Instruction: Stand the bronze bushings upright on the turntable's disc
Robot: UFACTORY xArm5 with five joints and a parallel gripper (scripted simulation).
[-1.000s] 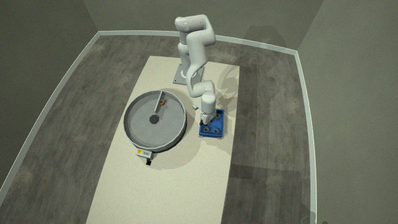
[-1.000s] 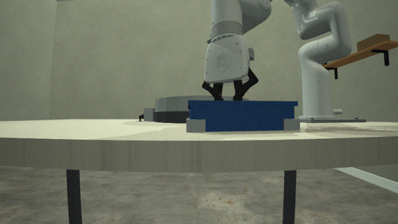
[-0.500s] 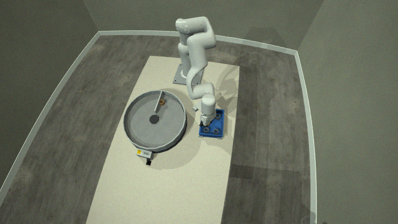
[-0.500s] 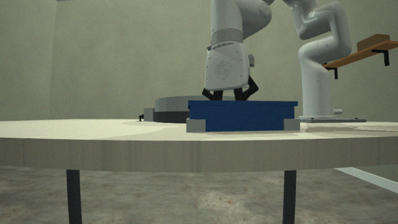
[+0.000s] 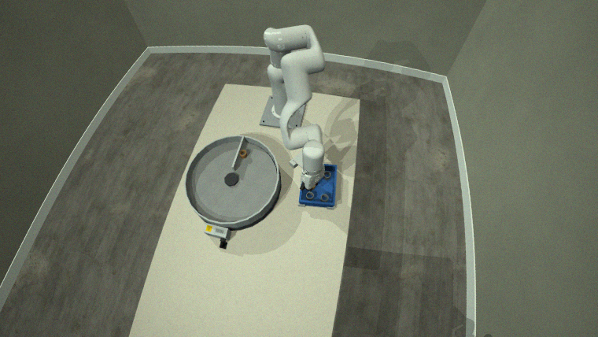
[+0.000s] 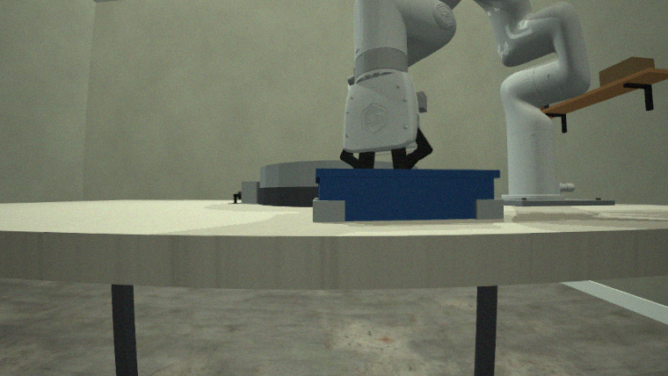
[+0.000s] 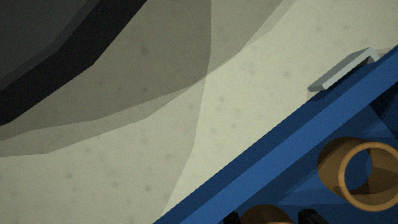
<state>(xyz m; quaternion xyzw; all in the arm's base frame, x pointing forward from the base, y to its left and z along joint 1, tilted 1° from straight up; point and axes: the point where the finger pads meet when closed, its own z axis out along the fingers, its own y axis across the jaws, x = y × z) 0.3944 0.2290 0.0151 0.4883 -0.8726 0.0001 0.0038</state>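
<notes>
Right now the blue crate is 3 cm to the left of my hand and 1 cm below it. From my hand the other things lie so: grey turntable disc: 34 cm to the right, 7 cm ahead, 2 cm above.
</notes>
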